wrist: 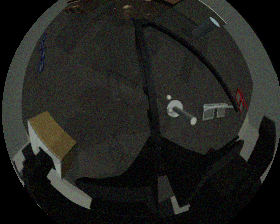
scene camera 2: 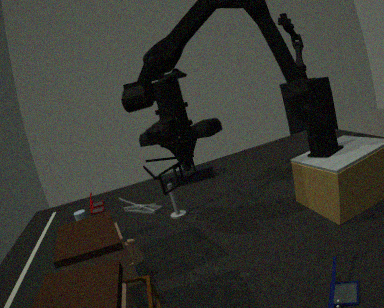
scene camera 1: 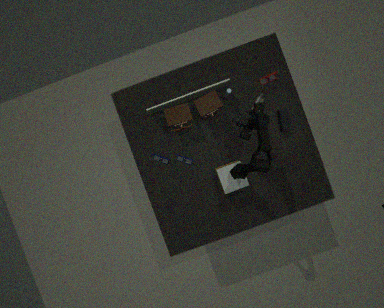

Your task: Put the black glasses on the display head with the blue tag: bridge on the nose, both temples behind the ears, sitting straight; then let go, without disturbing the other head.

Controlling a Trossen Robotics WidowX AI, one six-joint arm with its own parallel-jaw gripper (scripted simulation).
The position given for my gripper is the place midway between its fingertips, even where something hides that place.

In view: my gripper (scene camera 2: 188, 170).
My gripper is seen too in the wrist view (wrist: 154, 139).
